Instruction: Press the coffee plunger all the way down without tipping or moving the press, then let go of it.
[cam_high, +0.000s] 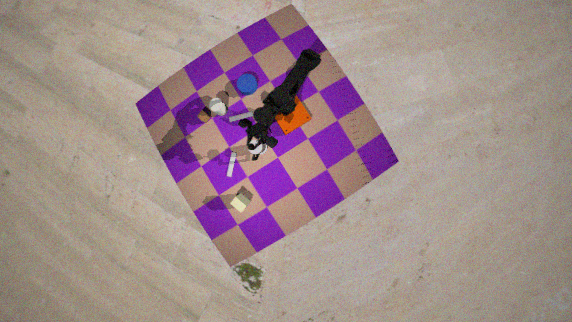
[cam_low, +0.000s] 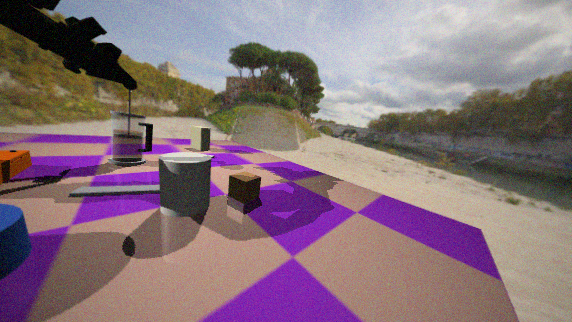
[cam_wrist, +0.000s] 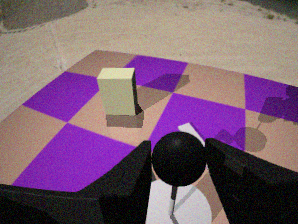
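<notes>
My gripper tip is 10 mm to the right of the coffee press and 120 mm above it. Round my gripper tip: brown cube 170 mm ahead, 360 mm to the right, 200 mm below; then cream block 240 mm ahead, 200 mm to the left, 180 mm below.
</notes>
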